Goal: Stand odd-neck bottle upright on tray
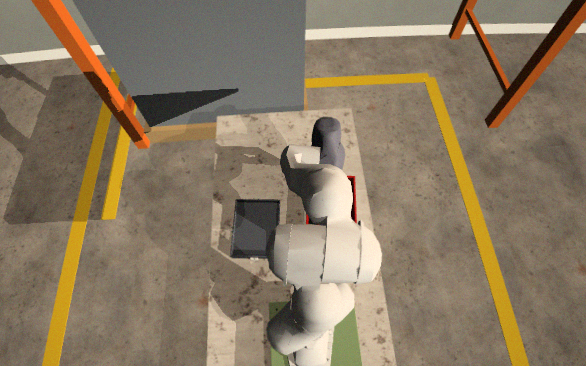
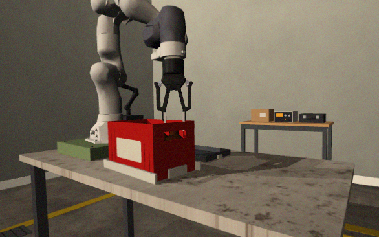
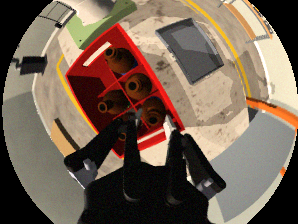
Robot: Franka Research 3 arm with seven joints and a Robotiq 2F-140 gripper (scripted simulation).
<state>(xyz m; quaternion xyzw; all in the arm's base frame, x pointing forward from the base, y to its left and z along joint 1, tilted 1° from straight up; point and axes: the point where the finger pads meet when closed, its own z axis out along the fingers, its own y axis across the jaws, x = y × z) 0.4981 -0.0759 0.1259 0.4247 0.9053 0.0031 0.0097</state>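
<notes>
My gripper is now 90 mm past the red crate, 90 mm above it and 30 mm to the left of it. The rest, counted from my hand: dark tray 270 mm to the left, 160 mm below, 100 mm behind; then brown bottle 90 mm behind, 80 mm to the right, 80 mm below.
</notes>
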